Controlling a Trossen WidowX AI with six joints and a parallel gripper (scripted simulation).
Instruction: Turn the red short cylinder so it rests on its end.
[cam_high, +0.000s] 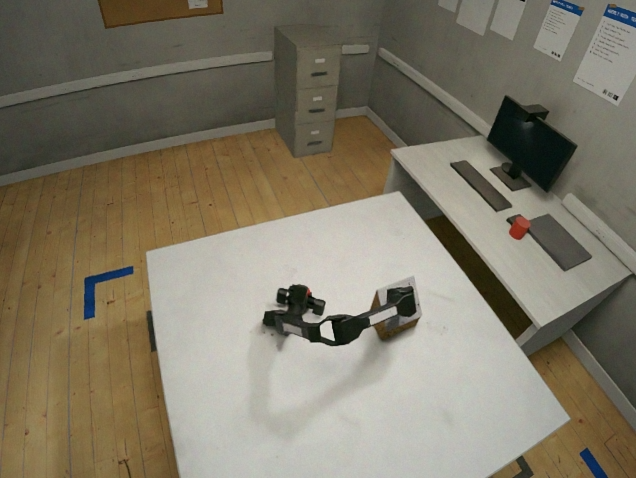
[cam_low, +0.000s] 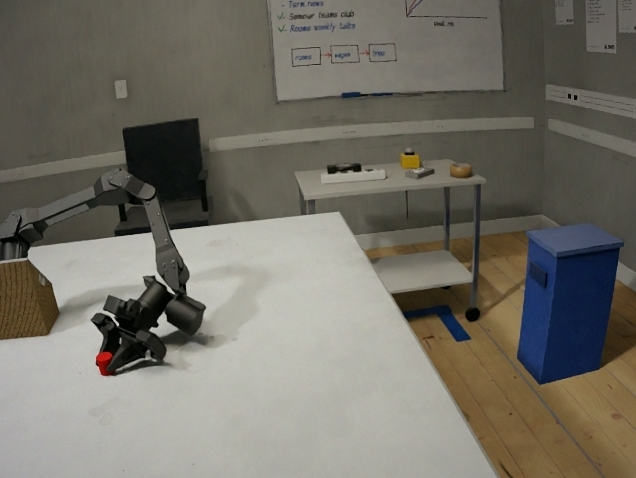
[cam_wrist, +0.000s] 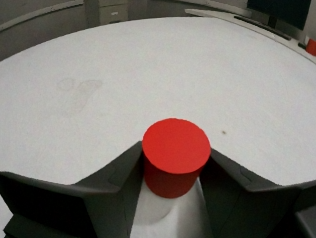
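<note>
The red short cylinder is 10 mm behind my hand, 20 mm to the right of it and 10 mm below it.
</note>
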